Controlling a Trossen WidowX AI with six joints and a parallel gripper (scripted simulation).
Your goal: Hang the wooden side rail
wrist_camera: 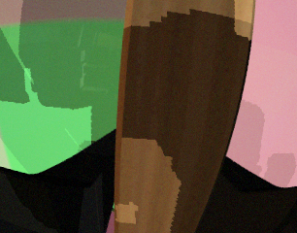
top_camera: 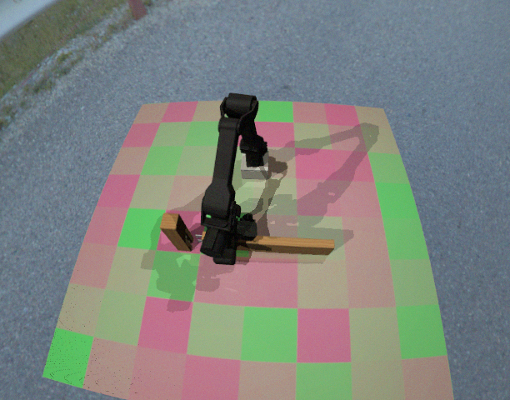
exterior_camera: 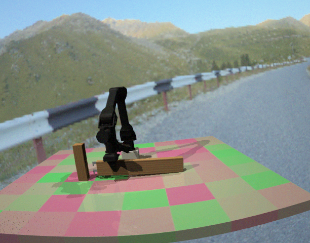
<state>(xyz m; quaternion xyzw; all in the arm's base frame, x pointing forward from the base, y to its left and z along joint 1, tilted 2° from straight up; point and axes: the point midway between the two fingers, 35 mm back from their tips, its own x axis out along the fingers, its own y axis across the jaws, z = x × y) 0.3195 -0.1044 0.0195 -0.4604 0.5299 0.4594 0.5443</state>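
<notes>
Now: gripper tip 16 cm to the left of the headboard post, 4 cm below it and 2 cm past it.
</notes>
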